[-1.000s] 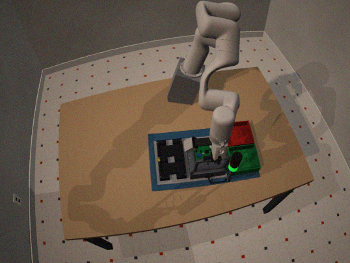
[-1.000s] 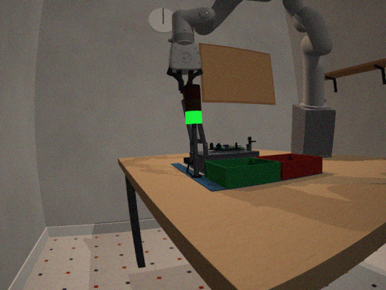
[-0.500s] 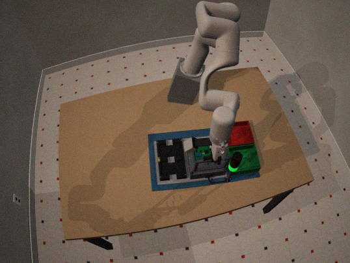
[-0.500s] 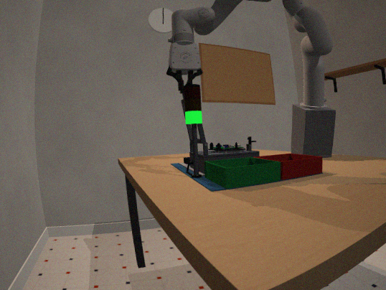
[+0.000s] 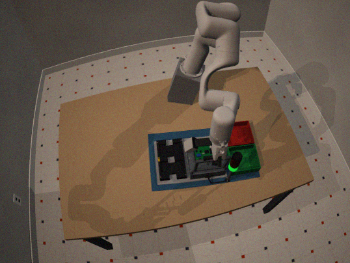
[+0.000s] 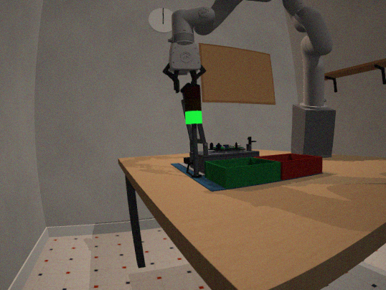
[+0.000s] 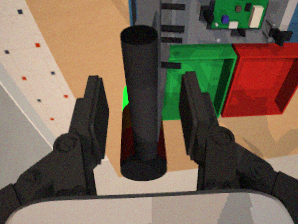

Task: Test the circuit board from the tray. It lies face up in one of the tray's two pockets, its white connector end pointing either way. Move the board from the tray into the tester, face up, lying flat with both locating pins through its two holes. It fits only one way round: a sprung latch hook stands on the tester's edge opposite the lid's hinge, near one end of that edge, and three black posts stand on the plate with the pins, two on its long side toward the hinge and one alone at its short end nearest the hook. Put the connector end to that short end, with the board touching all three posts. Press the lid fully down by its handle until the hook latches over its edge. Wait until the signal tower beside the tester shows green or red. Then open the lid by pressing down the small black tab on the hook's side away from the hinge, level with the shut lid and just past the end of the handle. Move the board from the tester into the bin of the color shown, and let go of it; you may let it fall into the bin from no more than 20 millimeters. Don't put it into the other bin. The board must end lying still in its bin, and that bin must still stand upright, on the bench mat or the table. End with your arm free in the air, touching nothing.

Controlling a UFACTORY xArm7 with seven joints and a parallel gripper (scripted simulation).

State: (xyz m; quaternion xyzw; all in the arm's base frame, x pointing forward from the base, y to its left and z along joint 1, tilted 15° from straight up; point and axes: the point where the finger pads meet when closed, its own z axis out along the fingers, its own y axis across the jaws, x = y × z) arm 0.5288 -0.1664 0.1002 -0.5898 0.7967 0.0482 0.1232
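Right now my hand is 130 mm past the green circuit board, 40 mm to the right of it and 200 mm above it. From my hand the other things lie so: green bin 30 mm behind, 220 mm to the left, 260 mm below; latch hook 170 mm behind, 110 mm to the left, 190 mm below; tester lid 20 mm behind, 90 mm below.
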